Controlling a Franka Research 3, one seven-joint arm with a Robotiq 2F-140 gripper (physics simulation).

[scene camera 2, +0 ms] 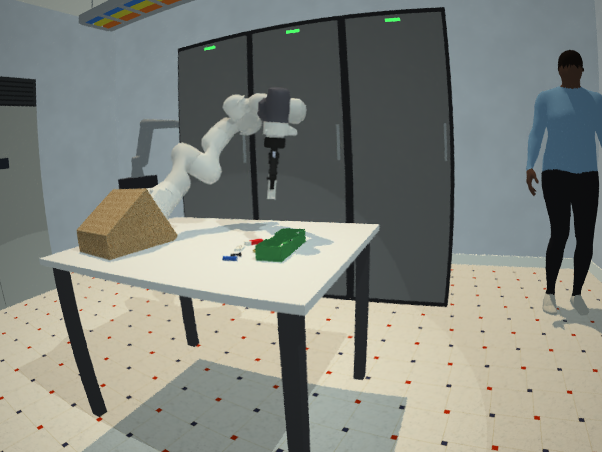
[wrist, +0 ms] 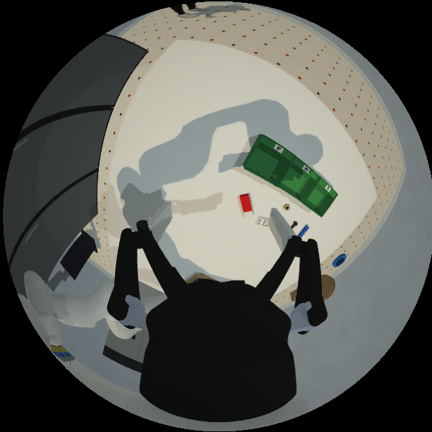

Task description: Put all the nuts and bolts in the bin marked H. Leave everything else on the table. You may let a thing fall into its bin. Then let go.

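A brass-coloured nut (wrist: 286,207) lies on the table beside the green three-part bin (scene camera 2: 272,251) (wrist: 280,181). A dark bolt (scene camera 2: 236,255) (wrist: 294,225) lies a little farther from the bin, close to a blue piece. The compartment marked H (wrist: 301,184) is the middle one, between P and S; a shadow falls in it. My gripper (scene camera 2: 271,196) (wrist: 220,212) is open and empty, high above the table. In the wrist view its right finger shows next to the bolt and a white piece, but it is well above them.
A red block (scene camera 2: 256,242) (wrist: 245,203), a white piece with dark marks (scene camera 2: 239,248) (wrist: 262,221) and the blue piece (scene camera 2: 230,258) (wrist: 304,230) lie on the table (scene camera 2: 200,270) (wrist: 210,75). A brown wedge-shaped block (scene camera 2: 120,225) stands by the arm's base. A person (scene camera 2: 569,130) stands at the right.
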